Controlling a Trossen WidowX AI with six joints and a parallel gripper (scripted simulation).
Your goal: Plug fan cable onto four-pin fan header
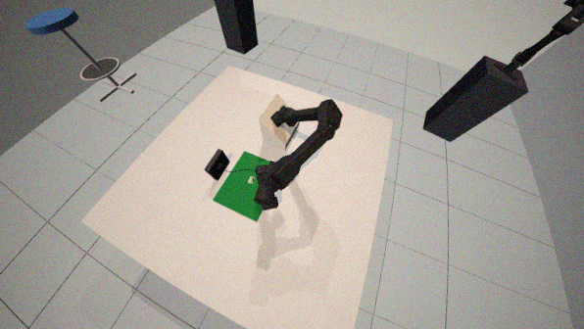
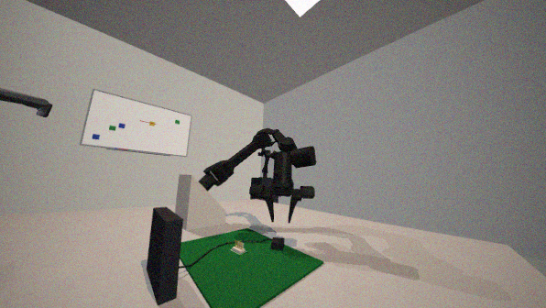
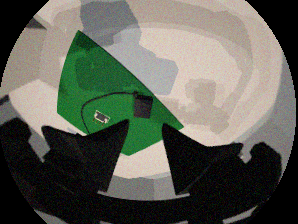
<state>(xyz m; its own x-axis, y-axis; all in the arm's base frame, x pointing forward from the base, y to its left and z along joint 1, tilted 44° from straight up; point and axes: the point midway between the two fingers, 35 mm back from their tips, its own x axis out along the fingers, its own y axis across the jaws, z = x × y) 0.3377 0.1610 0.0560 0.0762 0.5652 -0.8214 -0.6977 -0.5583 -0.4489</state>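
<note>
Now: the black plug 1 cm to the right of my gripper tip and 5 cm below it. From my gripper tip the other things lie so: pale four-pin header 3 cm behind, 11 cm to the right, 7 cm below; black fan 27 cm to the right, 1 cm below; green board 2 cm behind, 11 cm to the right, 8 cm below.
</note>
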